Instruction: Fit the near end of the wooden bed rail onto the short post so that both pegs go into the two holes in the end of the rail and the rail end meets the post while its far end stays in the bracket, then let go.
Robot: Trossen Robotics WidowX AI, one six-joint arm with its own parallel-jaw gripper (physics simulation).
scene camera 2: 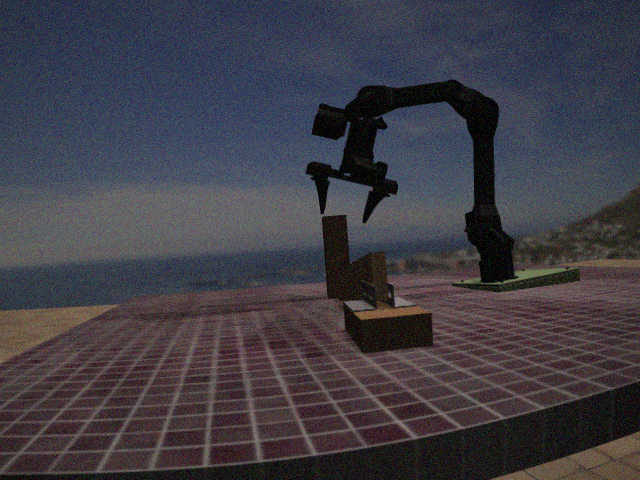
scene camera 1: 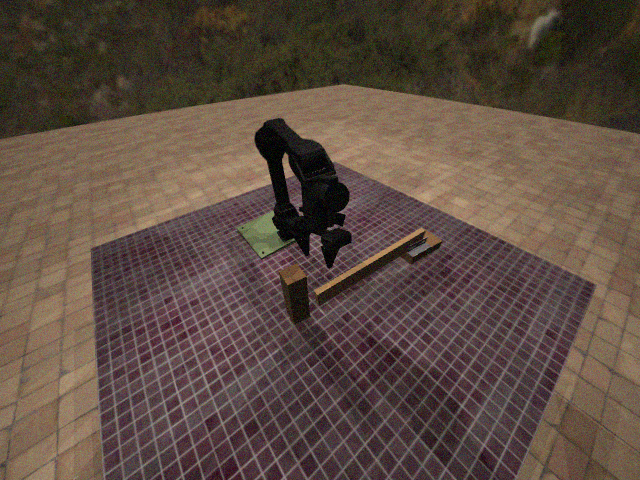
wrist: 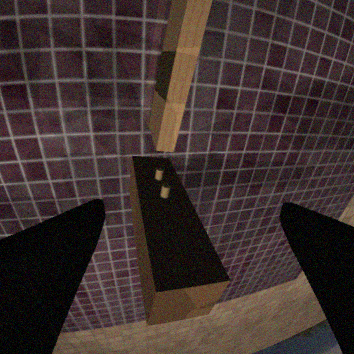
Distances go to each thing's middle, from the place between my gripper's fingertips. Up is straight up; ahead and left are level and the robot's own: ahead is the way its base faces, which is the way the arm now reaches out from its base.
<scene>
The wooden bed rail [scene camera 2: 371,268] lies 1 cm ahead of my hand, 20 cm to the left of it and 12 cm below it. Round my hand: metal bracket [scene camera 2: 367,304] (1 cm ahead, 40 cm to the left, 13 cm below).
</scene>
